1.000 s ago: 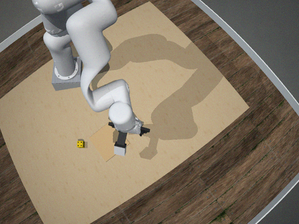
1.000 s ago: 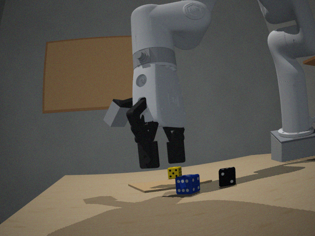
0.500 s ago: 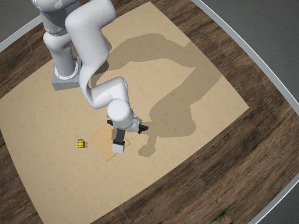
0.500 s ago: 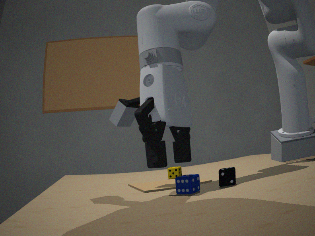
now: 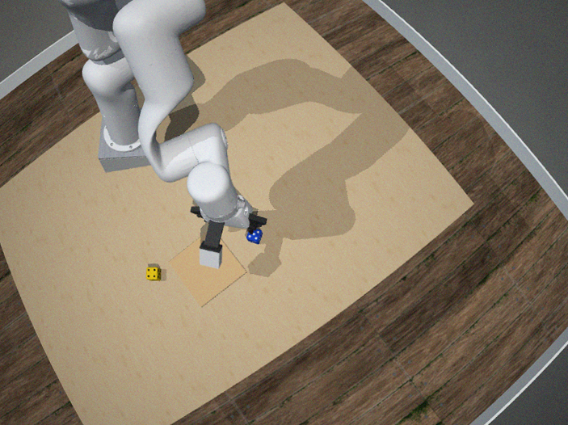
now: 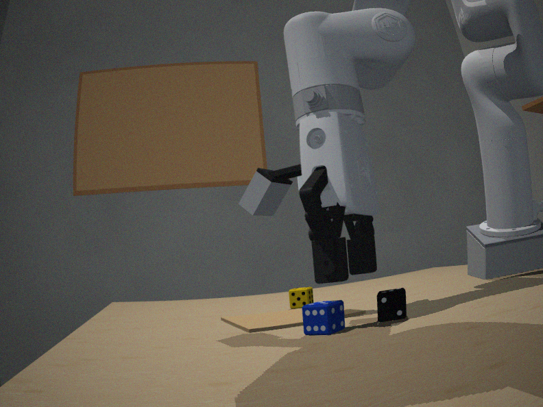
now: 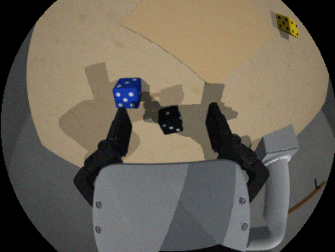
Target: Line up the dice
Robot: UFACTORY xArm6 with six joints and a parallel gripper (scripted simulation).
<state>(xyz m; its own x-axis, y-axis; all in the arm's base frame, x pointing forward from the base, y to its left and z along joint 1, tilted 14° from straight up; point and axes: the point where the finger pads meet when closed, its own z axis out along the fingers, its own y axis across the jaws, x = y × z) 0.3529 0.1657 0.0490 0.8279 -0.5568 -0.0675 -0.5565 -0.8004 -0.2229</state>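
My gripper is now 4 cm past the black die, 2 cm to the right of it and 4 cm above it. The rest, counted from my hand: thin tan mat (6 cm ahead, 10 cm to the right, 6 cm below); blue die (4 cm ahead, 3 cm to the left, 4 cm below); yellow die (2 cm ahead, 23 cm to the right, 4 cm below).
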